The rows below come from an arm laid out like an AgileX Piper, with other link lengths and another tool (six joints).
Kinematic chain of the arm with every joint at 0, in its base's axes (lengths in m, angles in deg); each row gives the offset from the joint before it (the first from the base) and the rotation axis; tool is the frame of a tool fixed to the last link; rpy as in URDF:
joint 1: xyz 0 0 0.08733 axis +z
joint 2: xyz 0 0 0 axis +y
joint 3: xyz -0.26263 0 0.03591 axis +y
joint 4: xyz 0.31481 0 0.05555 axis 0.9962 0 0.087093
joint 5: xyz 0 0 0 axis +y
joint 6: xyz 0.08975 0 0.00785 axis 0.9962 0 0.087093
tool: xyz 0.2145 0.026 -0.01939 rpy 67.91 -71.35 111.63
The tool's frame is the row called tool.
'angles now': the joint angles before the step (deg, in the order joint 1, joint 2, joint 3, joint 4, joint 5, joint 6). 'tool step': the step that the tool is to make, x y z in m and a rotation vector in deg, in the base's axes. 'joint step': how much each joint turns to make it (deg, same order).
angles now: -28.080, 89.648, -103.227, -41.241, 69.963, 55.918
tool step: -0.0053, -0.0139, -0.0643, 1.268, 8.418, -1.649
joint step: 0.006, 4.174, 4.697, -3.611, 0.004, 1.320
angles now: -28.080, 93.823, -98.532, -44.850, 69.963, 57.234
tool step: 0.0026, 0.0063, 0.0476, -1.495, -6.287, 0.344
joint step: -0.010, -2.979, -3.241, 1.665, -0.009, 0.038
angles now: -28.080, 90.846, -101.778, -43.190, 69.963, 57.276
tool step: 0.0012, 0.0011, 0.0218, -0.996, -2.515, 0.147
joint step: 0.009, -0.718, -2.025, 0.357, 0.012, -0.072
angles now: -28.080, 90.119, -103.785, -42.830, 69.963, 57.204
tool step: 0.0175, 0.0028, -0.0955, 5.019, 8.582, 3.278
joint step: 0.000, 4.700, 7.068, 1.535, -3.441, -1.164
